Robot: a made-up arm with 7 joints.
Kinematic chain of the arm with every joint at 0, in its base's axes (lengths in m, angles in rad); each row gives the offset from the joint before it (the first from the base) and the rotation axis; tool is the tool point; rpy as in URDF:
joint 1: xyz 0 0 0.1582 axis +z
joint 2: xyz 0 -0.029 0.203 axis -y
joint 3: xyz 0 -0.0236 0.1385 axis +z
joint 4: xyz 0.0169 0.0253 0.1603 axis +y
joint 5: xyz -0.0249 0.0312 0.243 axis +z
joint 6: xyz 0 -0.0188 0.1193 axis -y
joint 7: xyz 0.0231 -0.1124 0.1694 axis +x
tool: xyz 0 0 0 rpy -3.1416 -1.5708 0
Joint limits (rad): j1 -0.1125..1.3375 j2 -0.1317..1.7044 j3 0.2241..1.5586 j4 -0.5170..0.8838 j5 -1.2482..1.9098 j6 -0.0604..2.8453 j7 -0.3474..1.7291
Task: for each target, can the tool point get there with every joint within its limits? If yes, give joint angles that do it. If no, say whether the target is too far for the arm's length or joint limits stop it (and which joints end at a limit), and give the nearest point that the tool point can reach.
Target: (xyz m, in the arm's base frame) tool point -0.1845 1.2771 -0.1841
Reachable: no: too far | nearest point -0.4913 0.4916 0.1668 | short by 0.913 m
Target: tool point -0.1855 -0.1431 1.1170
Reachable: yes | joints 0.6172 0.2605 1.0705 0.4921 -0.6651 1.2590 0.0063
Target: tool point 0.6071 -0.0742 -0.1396
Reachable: no: joint limits stop it (at a limit: joint 1, joint 2, joint 4) | nearest point 0.2004 -0.4681 0.0761 | short by 0.606 m
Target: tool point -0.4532 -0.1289 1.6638
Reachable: no: too far | nearest point -0.2801 -0.0797 1.1661 | short by 0.529 m
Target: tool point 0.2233 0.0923 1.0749
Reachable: yes | joints 0.2658 0.0392 0.7274 0.7781 0.3494 1.1296 0.5398
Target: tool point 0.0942 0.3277 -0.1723
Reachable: no: joint limits stop it (at a limit: joint 1, joint 2, joint 3, joint 4, joint 5) | nearest point -0.3843 0.0741 -0.0048 | short by 0.567 m
